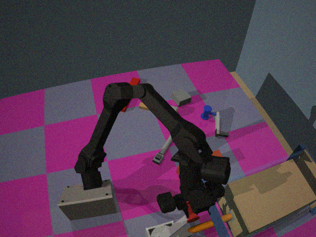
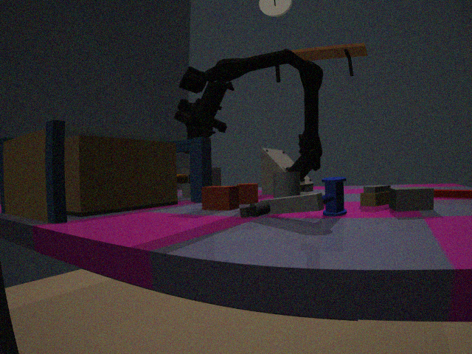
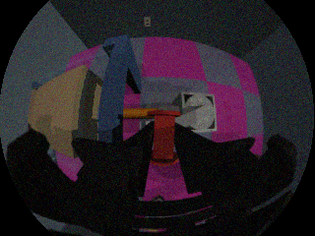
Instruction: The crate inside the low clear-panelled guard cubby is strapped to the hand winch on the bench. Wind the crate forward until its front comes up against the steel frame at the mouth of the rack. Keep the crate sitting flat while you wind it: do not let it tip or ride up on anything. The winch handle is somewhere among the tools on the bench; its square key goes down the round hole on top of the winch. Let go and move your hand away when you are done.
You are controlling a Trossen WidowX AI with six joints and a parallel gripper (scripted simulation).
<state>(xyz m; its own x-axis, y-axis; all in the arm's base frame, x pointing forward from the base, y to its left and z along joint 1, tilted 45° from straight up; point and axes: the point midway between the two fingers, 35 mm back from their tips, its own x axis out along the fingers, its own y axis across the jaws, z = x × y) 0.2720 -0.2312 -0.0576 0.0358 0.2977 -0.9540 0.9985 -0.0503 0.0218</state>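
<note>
The winch handle with red hub lies 30 mm behind my gripper tip and 40 mm below it. From my gripper tip the other things lie so: winch: 110 mm behind, 40 mm to the right, 110 mm below; then blue steel frame: 70 mm ahead, 20 mm to the right, 40 mm below; then red knob: 10 mm to the left, 10 mm below.
</note>
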